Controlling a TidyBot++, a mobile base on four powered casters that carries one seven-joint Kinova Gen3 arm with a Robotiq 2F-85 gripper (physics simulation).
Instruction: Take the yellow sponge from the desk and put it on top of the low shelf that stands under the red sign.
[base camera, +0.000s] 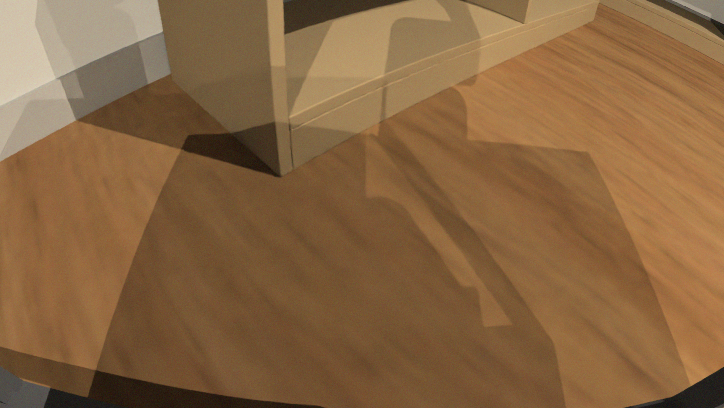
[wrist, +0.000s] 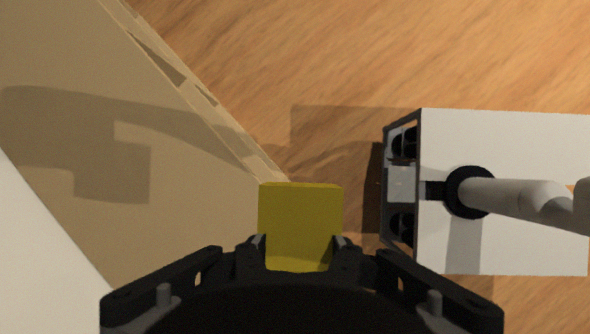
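Seen in the pictures: gripper, fingertip midpoint: (wrist: 299, 242); arm's base, origin of the base link: (wrist: 472, 192).
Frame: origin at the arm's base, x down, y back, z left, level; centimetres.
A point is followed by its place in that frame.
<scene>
The yellow sponge (wrist: 300, 220) @(x -45.1, y -50.7, z -1.5 cm) is held between the two fingers of my gripper (wrist: 299, 242) @(x -43.4, y -50.8, z 0.7 cm), which is shut on it. The low wooden shelf (base camera: 227, 55) @(x 26.2, y -55.0, z 15.8 cm) (wrist: 200, 215) @(x -21.4, y -70.0, z 4.4 cm) shows its side panel and lower board in the base camera view. In the wrist view its light brown top spreads over the left side. There the sponge overlaps the end of the shelf's front edge, with most of the top to the left of the sponge. How high the sponge is above the top is hard to tell. The red sign and the desk do not show.
My white mobile base (wrist: 505, 145) @(x 1.4, y 11.0, z -14.4 cm) with the arm's grey lower part (wrist: 495, 191) @(x -11.7, y -4.4, z -1.4 cm) is at the right of the wrist view. A pale wall (base camera: 101, 30) @(x 25.8, y -70.7, z 45.2 cm) (wrist: 35, 250) @(x -24.4, y -101.2, z 12.1 cm) stands behind the shelf. Wooden floor (base camera: 303, 283) @(x 39.6, y -33.1, z 4.6 cm) (wrist: 350, 55) @(x 39.6, y -28.2, z -62.2 cm) lies in front, with the robot's shadow on it.
</scene>
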